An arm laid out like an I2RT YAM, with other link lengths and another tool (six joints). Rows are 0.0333 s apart.
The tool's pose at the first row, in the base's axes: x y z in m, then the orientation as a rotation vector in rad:
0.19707 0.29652 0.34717 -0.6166 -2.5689 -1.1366
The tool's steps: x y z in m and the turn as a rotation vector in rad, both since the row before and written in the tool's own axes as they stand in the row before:
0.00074 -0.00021 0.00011 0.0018 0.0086 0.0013
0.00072 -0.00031 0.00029 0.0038 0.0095 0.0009
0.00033 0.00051 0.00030 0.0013 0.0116 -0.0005
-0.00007 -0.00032 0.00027 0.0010 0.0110 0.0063
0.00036 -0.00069 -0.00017 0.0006 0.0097 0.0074
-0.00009 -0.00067 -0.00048 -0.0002 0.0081 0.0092
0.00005 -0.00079 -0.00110 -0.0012 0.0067 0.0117
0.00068 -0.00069 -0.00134 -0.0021 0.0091 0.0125
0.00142 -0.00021 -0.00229 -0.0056 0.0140 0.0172
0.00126 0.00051 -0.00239 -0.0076 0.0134 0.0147
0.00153 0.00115 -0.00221 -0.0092 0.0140 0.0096
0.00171 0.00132 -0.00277 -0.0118 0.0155 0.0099
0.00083 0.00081 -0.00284 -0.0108 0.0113 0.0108
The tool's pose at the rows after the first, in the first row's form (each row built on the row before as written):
0.19631 0.29668 0.34726 -0.6116 -2.5617 -1.1339
0.19551 0.29690 0.34717 -0.6050 -2.5548 -1.1287
0.19544 0.29752 0.34743 -0.5958 -2.5459 -1.1274
0.19532 0.29751 0.34702 -0.5953 -2.5334 -1.1242
0.19469 0.29705 0.34685 -0.5972 -2.5212 -1.1211
0.19449 0.29626 0.34670 -0.6025 -2.5090 -1.1183
0.19419 0.29496 0.34693 -0.6120 -2.4961 -1.1159
0.19343 0.29369 0.34767 -0.6209 -2.4804 -1.1145
0.19243 0.29216 0.34966 -0.6327 -2.4564 -1.1160
0.19200 0.29092 0.35208 -0.6425 -2.4335 -1.1209
0.19171 0.29023 0.35491 -0.6464 -2.4124 -1.1297
0.19149 0.28920 0.35826 -0.6503 -2.3887 -1.1416
0.19174 0.28757 0.36085 -0.6578 -2.3684 -1.1515

